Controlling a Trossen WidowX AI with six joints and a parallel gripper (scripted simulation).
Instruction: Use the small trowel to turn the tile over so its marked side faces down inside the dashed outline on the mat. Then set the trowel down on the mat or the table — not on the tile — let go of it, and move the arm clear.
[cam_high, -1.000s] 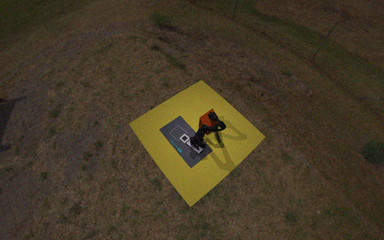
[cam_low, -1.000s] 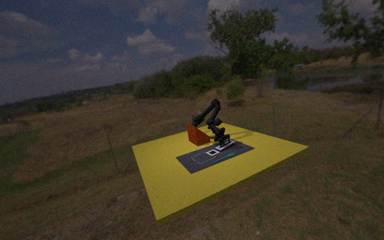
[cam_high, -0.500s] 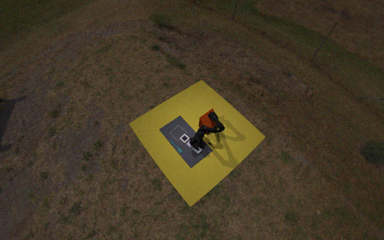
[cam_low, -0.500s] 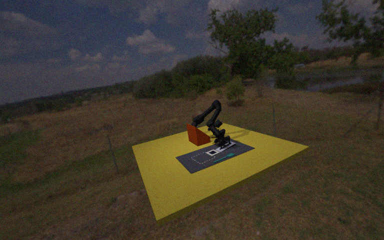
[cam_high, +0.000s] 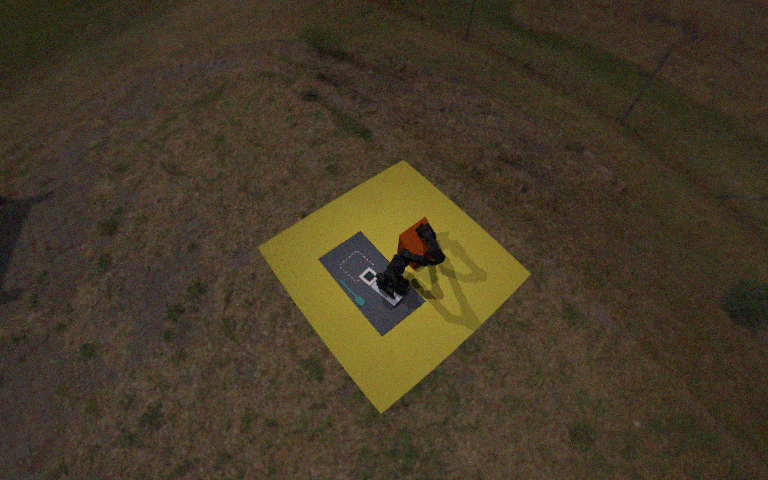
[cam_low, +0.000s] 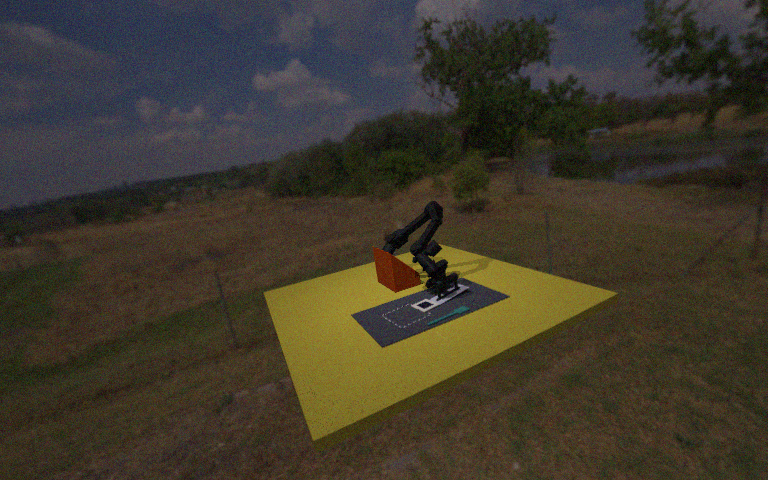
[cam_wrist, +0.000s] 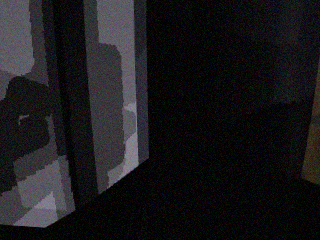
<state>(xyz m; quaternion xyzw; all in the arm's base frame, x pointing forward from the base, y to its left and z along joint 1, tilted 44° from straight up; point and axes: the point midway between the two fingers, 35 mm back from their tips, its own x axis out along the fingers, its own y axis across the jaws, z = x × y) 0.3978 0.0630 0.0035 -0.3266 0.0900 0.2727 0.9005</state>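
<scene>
The dark grey mat lies 20 mm behind my gripper tip, 100 mm to the right of it and 80 mm below it. Round my gripper tip: teal bar 120 mm ahead, 100 mm to the right, 60 mm below; then tile 30 mm behind, 120 mm to the right, 50 mm below; then trowel 20 mm behind, 10 mm below.
</scene>
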